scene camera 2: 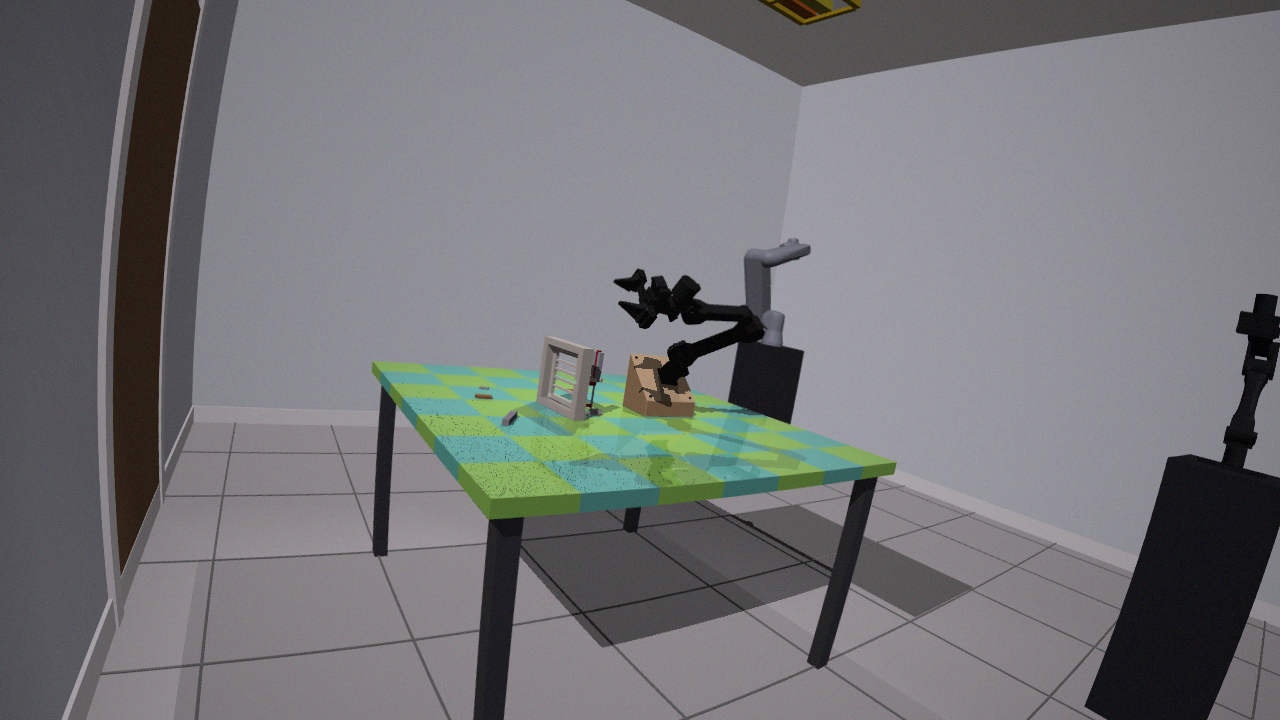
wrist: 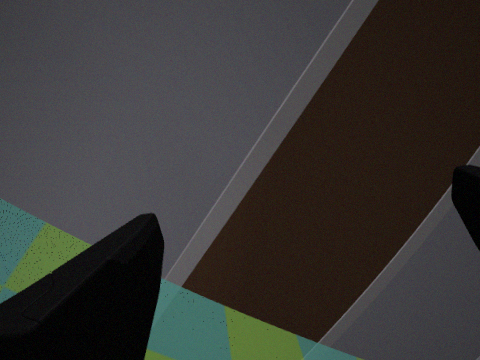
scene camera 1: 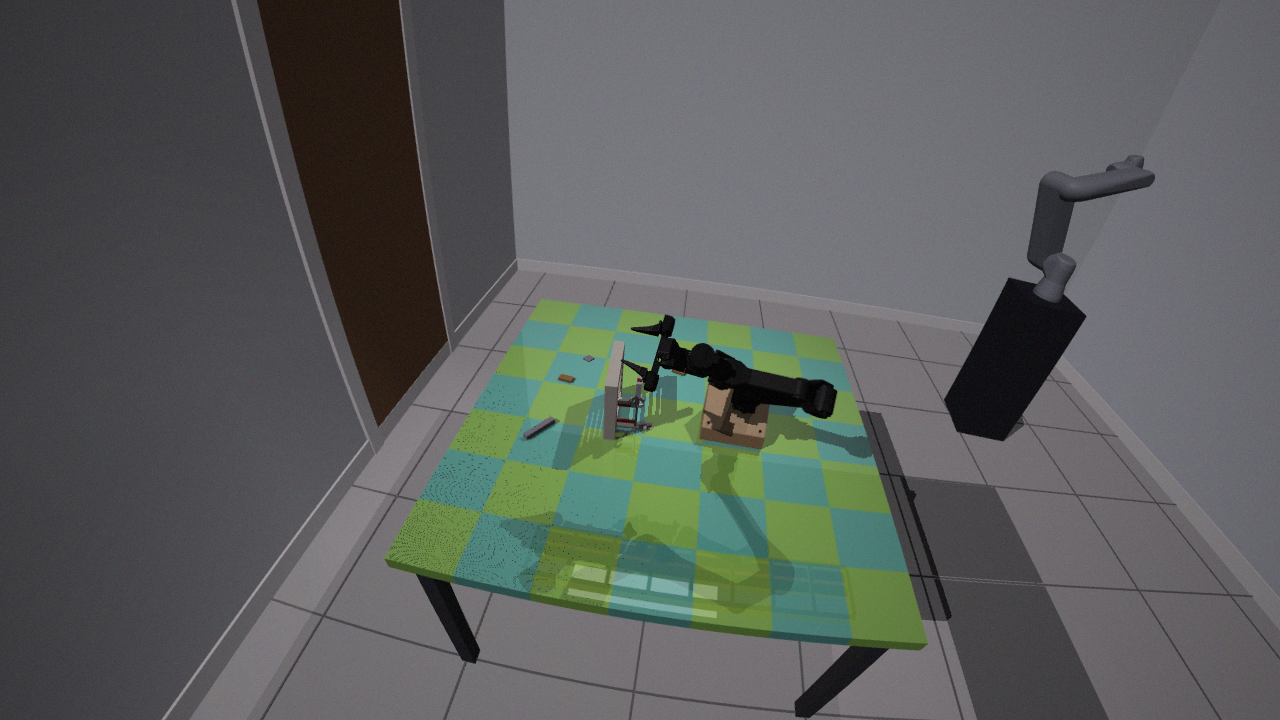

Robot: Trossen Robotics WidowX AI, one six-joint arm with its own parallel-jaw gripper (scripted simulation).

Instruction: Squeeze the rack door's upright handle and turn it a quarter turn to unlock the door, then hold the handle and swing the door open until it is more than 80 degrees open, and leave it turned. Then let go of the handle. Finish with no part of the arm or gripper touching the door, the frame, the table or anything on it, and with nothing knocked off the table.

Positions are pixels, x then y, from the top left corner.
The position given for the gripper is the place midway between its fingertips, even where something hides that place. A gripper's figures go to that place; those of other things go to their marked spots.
Labels:
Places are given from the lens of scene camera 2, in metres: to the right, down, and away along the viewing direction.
gripper (scene camera 2: 616, 291): -0.07, -0.19, 1.64
beige rack (scene camera 2: 576, 412): -0.18, 0.15, 1.68

